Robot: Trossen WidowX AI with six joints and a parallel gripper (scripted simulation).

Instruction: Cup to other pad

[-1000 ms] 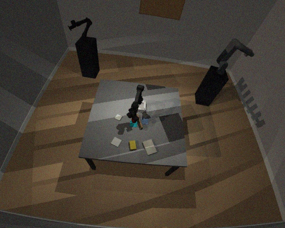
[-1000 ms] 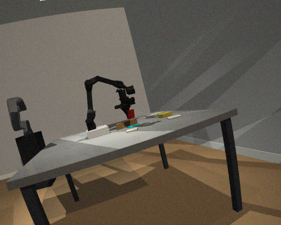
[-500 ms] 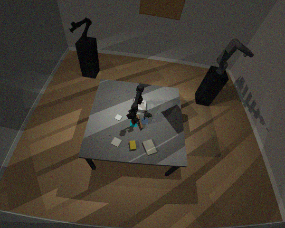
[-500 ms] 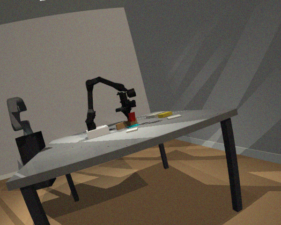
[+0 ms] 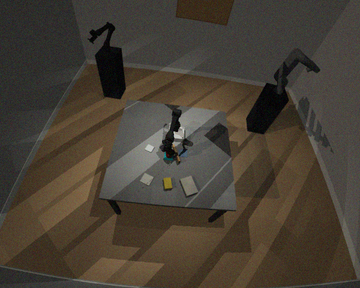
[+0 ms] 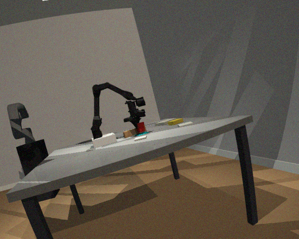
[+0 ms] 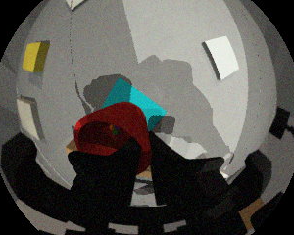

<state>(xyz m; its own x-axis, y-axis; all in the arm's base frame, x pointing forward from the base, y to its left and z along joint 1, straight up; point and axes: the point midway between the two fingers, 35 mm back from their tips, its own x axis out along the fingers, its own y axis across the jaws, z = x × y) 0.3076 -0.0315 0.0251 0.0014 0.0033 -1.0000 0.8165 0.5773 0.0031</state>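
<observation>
The teal pad is 20 mm ahead of my gripper tip, 20 mm to the left of it and 60 mm below it. Also, from my gripper tip: blue pad: 50 mm behind, 160 mm to the left, 60 mm below; brown block: 10 mm behind, 90 mm to the left, 40 mm below; red cup: 30 mm ahead, 20 mm to the left.
</observation>
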